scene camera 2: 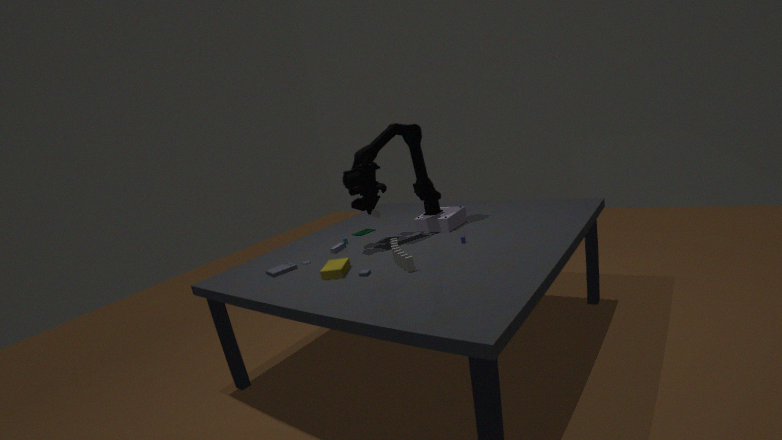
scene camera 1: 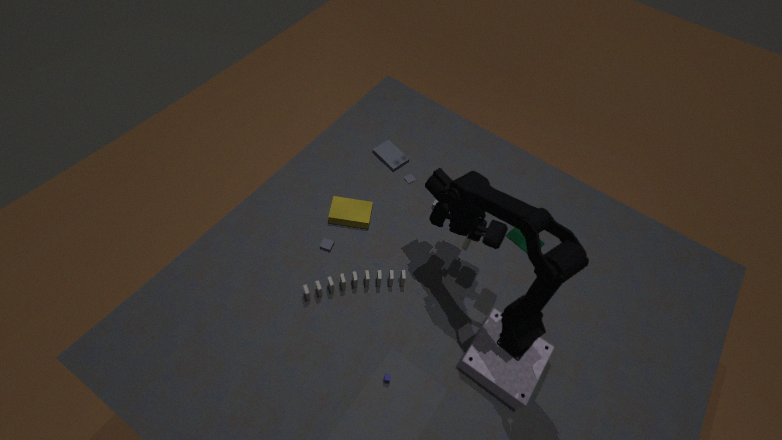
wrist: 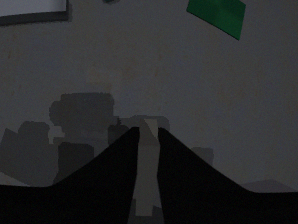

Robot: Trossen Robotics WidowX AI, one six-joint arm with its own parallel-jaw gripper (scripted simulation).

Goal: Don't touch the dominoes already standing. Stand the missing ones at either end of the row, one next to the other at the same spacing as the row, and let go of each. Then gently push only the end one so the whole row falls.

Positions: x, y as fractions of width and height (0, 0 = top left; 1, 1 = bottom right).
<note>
The gripper (wrist: 0.49, 0.60) carries a pale domino (wrist: 0.50, 0.69). Further things: a yellow block (scene camera 1: 0.44, 0.48).
The wrist view does not show the yellow block: it is out of frame.
</note>
